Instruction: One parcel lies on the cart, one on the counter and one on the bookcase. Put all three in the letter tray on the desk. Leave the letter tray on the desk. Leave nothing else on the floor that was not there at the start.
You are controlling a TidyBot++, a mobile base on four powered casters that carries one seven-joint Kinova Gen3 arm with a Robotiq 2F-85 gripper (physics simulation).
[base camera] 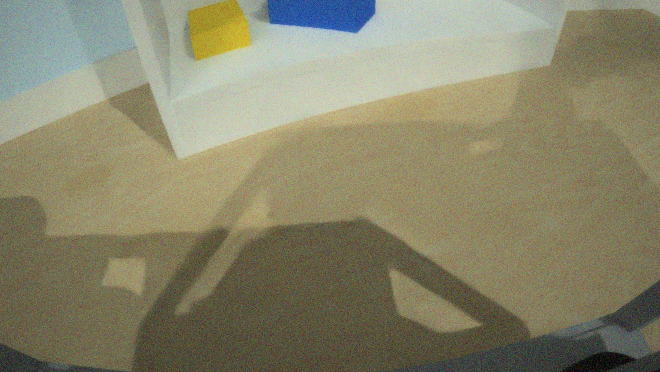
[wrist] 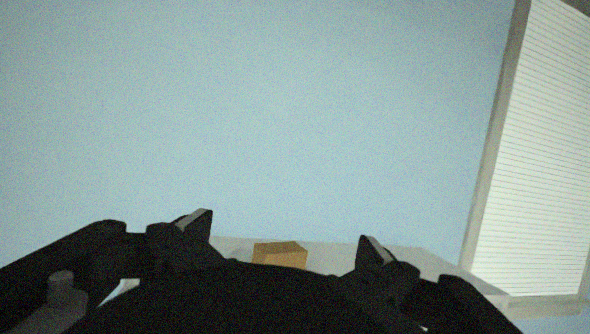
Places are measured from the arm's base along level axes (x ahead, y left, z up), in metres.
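Pixels of known places: gripper, fingertip midpoint: (wrist: 284,238).
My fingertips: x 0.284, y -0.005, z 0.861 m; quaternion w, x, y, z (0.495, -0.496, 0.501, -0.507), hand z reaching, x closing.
Note:
Ahead of a thing's pixels: the offset from my fingertips to its middle. "pt": to the spot under its first point. Level surfaces: height alone.
A brown box-shaped parcel {dz -0.168, dx +0.350, dy -0.009 m} (wrist: 280,254) stands on top of the white bookcase (wrist: 330,252) in the wrist view, low and near the middle. My gripper (wrist: 284,238) is open and empty. The parcel shows between and beyond its two fingertips, apart from them, and its lower part is hidden behind the gripper's body. In the base camera view the lower part of the bookcase (base camera: 350,75) stands on the floor ahead. The cart, the counter, the desk and the letter tray do not show in these views.
A yellow block {dz -1.135, dx +0.397, dy +0.153 m} (base camera: 218,31) and a blue box {pt dz -1.131, dx +0.382, dy -0.024 m} (base camera: 321,14) lie on the bookcase's bottom shelf. Wooden floor {dz -1.258 m} (base camera: 320,175) with shadows lies between the base and the bookcase. A pale blue wall (wrist: 280,110) stands behind, with a blind-covered window {pt dz +0.208, dx +0.907, dy -0.975 m} (wrist: 542,150) at the right.

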